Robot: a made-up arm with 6 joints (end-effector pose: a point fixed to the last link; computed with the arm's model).
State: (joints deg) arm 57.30 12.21 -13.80 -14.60 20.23 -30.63
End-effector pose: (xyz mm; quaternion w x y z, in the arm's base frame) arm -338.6 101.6 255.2 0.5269 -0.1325 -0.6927 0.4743
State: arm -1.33 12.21 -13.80 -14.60 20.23 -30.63
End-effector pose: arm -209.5 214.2 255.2 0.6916 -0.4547 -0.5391 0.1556
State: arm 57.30 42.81 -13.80 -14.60 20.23 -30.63
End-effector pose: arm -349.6 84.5 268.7 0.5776 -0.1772 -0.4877 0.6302
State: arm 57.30 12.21 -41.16 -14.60 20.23 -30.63
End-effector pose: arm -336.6 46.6 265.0 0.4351 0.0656 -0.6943 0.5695
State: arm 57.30 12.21 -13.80 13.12 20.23 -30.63
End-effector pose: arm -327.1 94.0 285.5 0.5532 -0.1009 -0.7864 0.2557
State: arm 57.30 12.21 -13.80 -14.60 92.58 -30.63
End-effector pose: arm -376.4 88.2 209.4 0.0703 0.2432 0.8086 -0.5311
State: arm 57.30 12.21 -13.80 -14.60 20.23 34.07
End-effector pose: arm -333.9 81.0 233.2 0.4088 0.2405 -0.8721 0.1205
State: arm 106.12 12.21 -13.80 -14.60 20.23 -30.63
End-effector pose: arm -326.4 -42.5 255.2 0.2838 0.1656 -0.6856 0.6496
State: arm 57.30 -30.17 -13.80 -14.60 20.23 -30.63
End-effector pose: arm -320.6 129.6 257.0 0.3963 -0.0559 -0.8930 0.2056
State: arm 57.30 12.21 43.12 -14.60 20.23 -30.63
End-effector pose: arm -266.6 184.8 231.7 0.6182 -0.5081 -0.5662 0.1980
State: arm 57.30 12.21 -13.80 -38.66 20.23 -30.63
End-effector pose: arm -350.9 95.4 229.7 0.4791 -0.1537 -0.5785 0.6420
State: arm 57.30 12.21 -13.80 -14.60 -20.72 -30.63
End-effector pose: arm -303.5 93.2 255.0 0.7873 -0.0434 -0.5012 0.3564
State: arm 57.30 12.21 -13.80 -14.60 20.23 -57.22
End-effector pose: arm -337.6 114.6 255.9 0.5284 -0.2804 -0.5509 0.5820
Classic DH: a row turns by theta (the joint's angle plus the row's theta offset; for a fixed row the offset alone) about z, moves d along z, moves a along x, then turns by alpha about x. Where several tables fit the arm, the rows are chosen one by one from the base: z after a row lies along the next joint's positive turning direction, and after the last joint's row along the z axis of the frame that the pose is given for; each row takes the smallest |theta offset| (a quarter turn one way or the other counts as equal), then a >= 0, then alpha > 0; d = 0 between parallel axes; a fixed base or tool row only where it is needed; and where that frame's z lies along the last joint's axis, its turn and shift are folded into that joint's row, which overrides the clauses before.
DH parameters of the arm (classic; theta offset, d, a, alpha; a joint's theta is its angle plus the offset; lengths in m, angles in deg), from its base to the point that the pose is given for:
base (fixed): -13.87 0 -0.179 0
joint 1: 13.87 0.2991 -0.0253 -90
joint 2: 0 0.0598 0.0366 -90
joint 3: -11.33 0.0932 -0.0595 -71.86
joint 4: -86.43 -0.105 0.0178 100.76
joint 5: 18.47 -0.0804 -0.0306 -90
joint 6: 35.55 0.0196 -0.0225 140.44
tool (fixed): -154.03 0.0276 0 0

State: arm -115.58 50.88 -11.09 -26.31 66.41 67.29
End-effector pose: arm 17.0 75.8 245.7 0.3872 -0.6358 -0.5703 -0.3474
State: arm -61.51 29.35 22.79 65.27 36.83 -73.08
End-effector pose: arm -21.2 119.3 319.5 0.2429 -0.8013 0.2252 -0.4982
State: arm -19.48 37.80 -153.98 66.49 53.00 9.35
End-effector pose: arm -187.0 -5.7 270.1 0.4145 0.3685 -0.6705 -0.4928
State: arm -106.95 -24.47 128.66 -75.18 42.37 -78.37
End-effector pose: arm -226.6 -149.8 260.2 0.3566 0.1642 0.3181 -0.8629
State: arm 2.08 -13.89 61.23 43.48 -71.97 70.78
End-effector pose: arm -112.0 158.2 290.1 0.6554 -0.0111 0.3064 0.6902
